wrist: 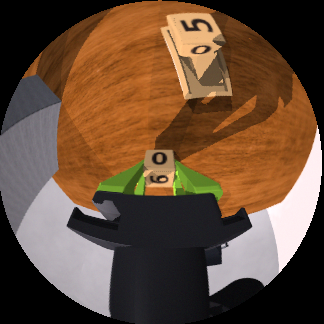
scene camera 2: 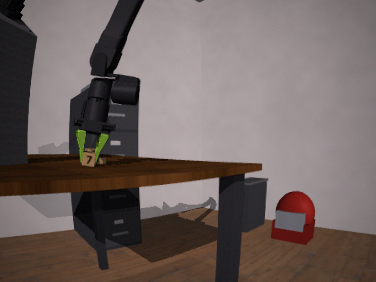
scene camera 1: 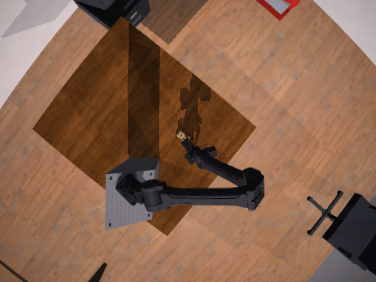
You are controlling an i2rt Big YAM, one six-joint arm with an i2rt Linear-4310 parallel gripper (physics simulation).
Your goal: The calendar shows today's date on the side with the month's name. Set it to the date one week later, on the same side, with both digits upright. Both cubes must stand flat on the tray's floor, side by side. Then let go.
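My gripper (scene camera 2: 90, 155) (wrist: 159, 162) is shut on a wooden cube (scene camera 2: 89, 159) (wrist: 159, 159). The cube shows 7 towards scene camera 2, and a 0 and a 6 or 9 towards the wrist camera. It is low over the table, on scene camera 2's side of the tray (wrist: 192, 95) (scene camera 2: 103, 161), which it mostly hides there. In the wrist view a gap separates the held cube from the tray. The other cube (wrist: 192, 32) stands in the tray's far end, a sideways 5 on top and a 0 on a side. The tray's near part is shadowed. The month's name is not readable.
The brown wooden table (scene camera 1: 90, 100) (scene camera 2: 175, 167) carries the tray. The arm's grey base (scene camera 1: 127, 205) stands at the table's edge. A dark cabinet (scene camera 2: 127, 137) stands behind the table, and a red object (scene camera 2: 296, 202) is on the floor.
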